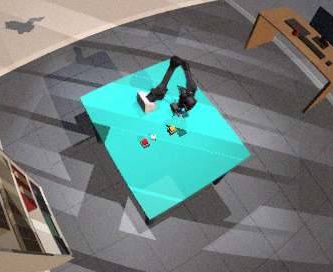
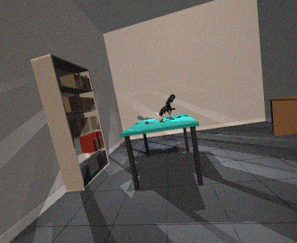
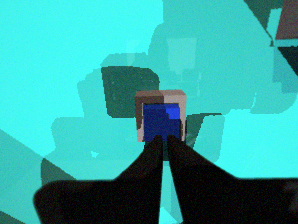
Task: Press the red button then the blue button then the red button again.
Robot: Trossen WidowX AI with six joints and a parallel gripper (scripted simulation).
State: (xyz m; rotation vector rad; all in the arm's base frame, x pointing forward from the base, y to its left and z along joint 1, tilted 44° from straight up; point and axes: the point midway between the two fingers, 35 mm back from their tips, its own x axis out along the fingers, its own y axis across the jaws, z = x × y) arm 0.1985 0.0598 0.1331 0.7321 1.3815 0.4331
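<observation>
The blue button is 3 cm below my gripper tip. Also, from my gripper tip: white block: 3 cm ahead, 29 cm to the right, 6 cm below; then yellow button: 7 cm ahead, 15 cm to the right, 3 cm below; then red button: 3 cm ahead, 37 cm to the right, 3 cm below.
</observation>
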